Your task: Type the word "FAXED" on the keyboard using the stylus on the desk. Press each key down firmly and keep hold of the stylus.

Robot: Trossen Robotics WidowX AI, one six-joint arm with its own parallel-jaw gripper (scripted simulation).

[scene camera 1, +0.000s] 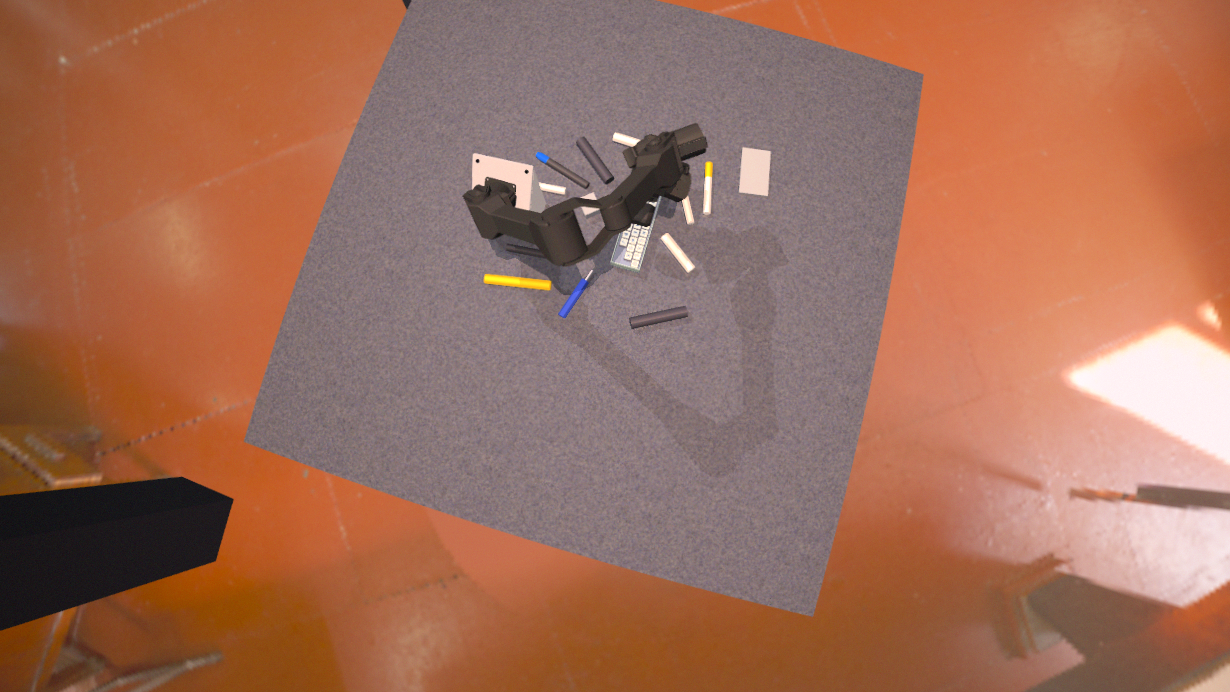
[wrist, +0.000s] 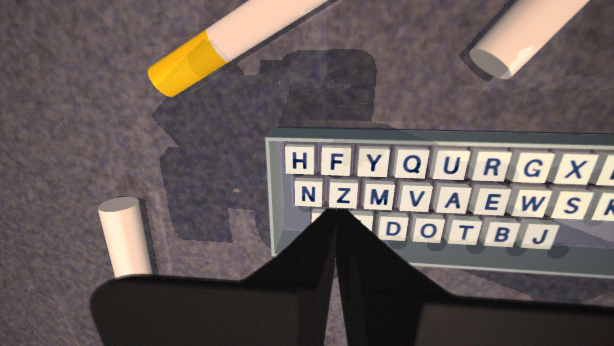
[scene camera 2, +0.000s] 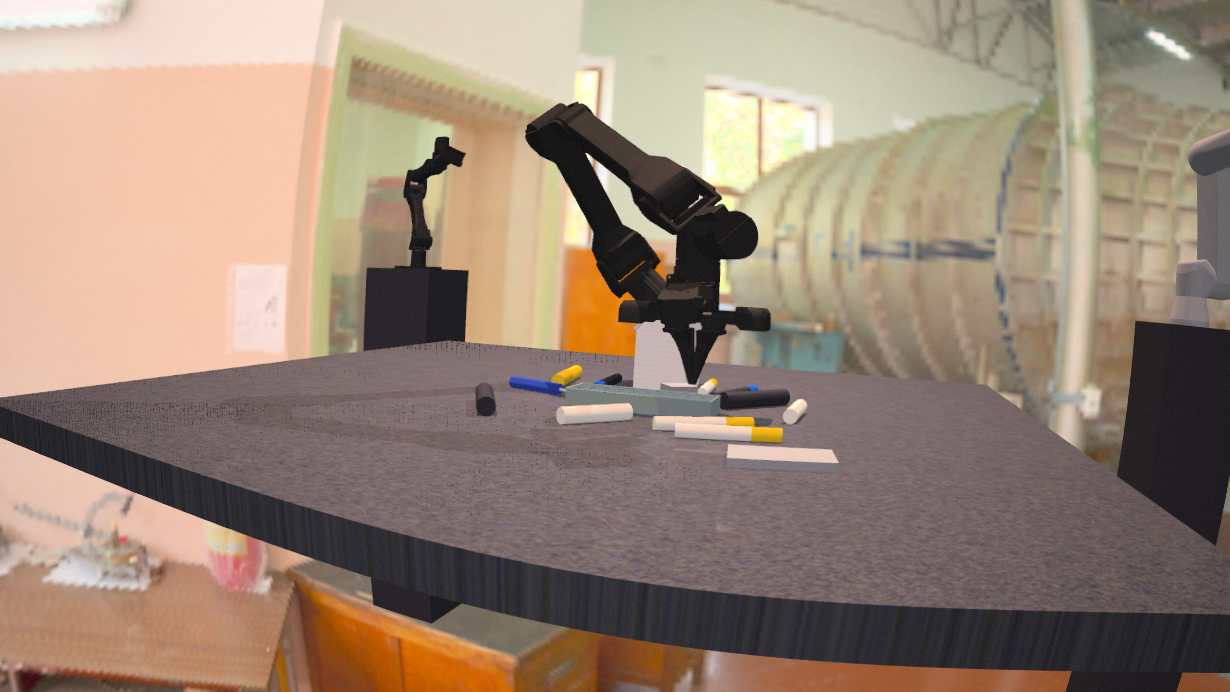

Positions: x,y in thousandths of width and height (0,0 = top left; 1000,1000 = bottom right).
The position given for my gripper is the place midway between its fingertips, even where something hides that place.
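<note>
I can see my gripper (scene camera 2: 563,556), (scene camera 1: 526,284), (wrist: 546,632). A dark cylinder (scene camera 2: 601,577) is there for me to see too. And I see a yellow-capped marker (scene camera 2: 536,611), as well as another yellow-capped marker (scene camera 2: 555,622).
</note>
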